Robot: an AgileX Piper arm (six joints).
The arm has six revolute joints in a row. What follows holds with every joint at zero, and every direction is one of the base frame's.
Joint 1 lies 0.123 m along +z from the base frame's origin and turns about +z.
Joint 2 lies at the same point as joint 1 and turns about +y.
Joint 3 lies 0.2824 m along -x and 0.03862 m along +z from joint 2 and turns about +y.
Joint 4 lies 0.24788 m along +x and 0.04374 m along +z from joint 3 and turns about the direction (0.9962, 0, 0.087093).
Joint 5 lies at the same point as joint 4 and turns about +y.
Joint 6 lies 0.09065 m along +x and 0.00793 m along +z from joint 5 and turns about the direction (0.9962, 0, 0.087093).
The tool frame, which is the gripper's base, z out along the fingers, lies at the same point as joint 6; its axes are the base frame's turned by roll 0, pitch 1.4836 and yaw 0 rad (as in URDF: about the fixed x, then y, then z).
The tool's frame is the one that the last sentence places.
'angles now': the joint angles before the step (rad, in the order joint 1, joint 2, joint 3, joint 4, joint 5, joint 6). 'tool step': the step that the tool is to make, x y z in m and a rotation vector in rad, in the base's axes. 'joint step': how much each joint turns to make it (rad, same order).
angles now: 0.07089 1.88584 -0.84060 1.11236 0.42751 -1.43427
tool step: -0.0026 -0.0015 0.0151 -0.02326 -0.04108 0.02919
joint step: -0.00114 -0.05415 0.00474 -0.06233 0.00216 0.02466
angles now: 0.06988 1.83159 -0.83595 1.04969 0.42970 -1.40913
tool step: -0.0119 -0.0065 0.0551 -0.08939 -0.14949 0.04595
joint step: 0.00002 -0.19677 0.00628 -0.23878 -0.00436 0.15050
